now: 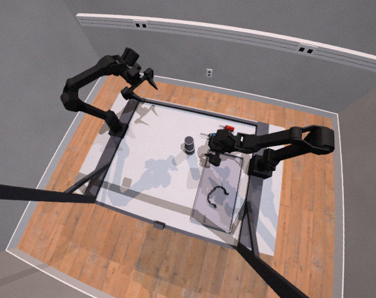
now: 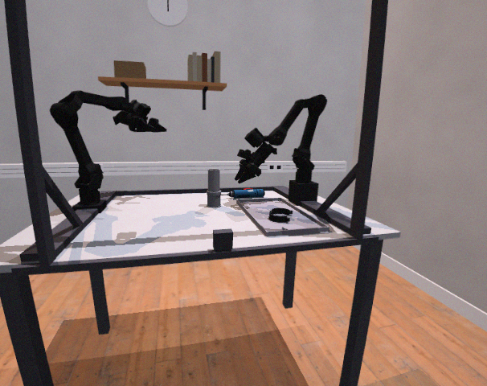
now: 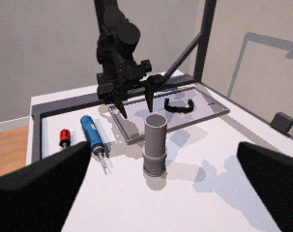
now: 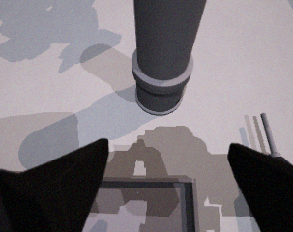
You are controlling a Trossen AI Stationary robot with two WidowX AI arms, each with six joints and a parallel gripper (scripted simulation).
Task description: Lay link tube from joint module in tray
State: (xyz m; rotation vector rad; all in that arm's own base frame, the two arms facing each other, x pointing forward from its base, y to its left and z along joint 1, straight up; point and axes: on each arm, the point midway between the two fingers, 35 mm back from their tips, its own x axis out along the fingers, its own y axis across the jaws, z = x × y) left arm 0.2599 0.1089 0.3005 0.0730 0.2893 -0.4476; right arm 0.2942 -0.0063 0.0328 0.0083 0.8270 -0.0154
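Now: right hand 13 cm to the right of the grey link tube, 2 cm above it and 1 cm past it. From my right hand the other things lie so: grey joint module 12 cm to the left, 10 cm below; then small red tool 21 cm ahead, 12 cm below, 6 cm to the right; then tray 17 cm behind, 13 cm below, 10 cm to the right.
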